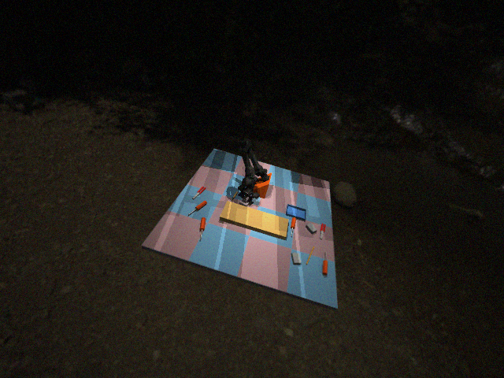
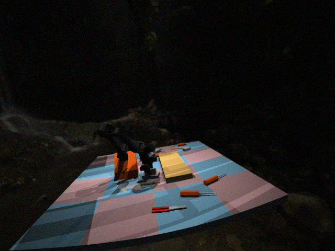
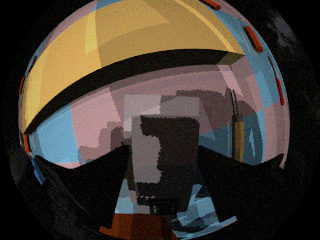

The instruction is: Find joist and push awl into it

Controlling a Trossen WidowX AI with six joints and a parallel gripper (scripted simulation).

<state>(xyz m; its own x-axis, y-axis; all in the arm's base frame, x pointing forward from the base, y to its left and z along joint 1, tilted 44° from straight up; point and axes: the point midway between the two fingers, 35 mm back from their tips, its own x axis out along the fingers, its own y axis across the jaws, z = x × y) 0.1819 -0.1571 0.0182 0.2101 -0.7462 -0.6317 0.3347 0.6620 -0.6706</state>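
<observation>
Now: gripper tip 20 mm past the stud finder, 10 mm to the right of it and 20 mm below it. From my gripper tip the other things lie so: awl 10 mm behind, 110 mm to the right, 20 mm below; blue tray 20 mm behind, 440 mm to the left, 10 mm below.
</observation>
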